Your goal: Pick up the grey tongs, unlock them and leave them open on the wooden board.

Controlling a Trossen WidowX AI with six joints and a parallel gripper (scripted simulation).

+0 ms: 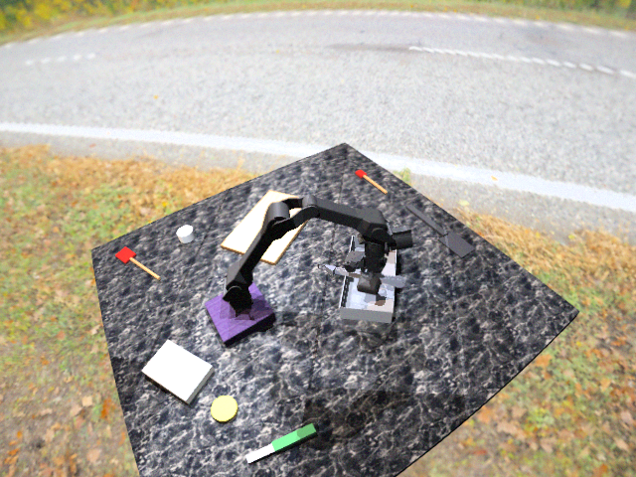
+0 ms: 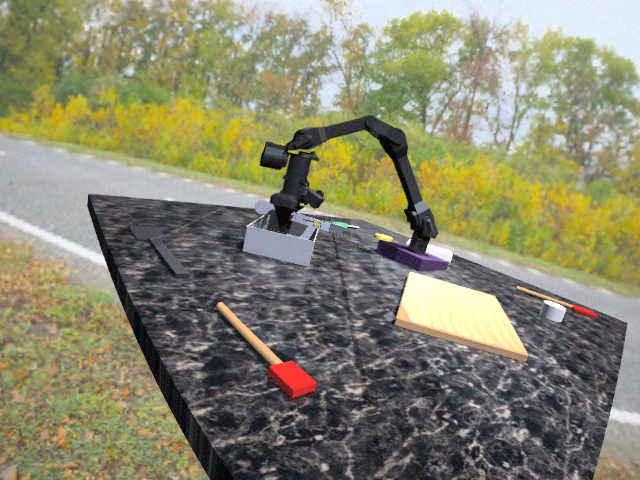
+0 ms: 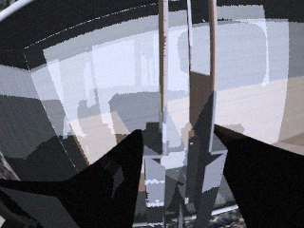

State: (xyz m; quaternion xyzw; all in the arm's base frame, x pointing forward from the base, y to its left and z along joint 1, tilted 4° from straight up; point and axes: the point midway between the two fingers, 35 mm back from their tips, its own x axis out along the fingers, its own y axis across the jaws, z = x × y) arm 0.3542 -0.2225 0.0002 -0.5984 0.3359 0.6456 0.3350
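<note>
My gripper tip is now 3 cm to the right of the grey roasting tin and 2 cm short of it. The rest, counted from my gripper tip: black spatula (38 cm ahead, 3 cm below, 2 cm to the left); yellow disc (57 cm behind, 4 cm to the right, 2 cm below); wooden board (49 cm to the left, 6 cm behind, 2 cm below).
</note>
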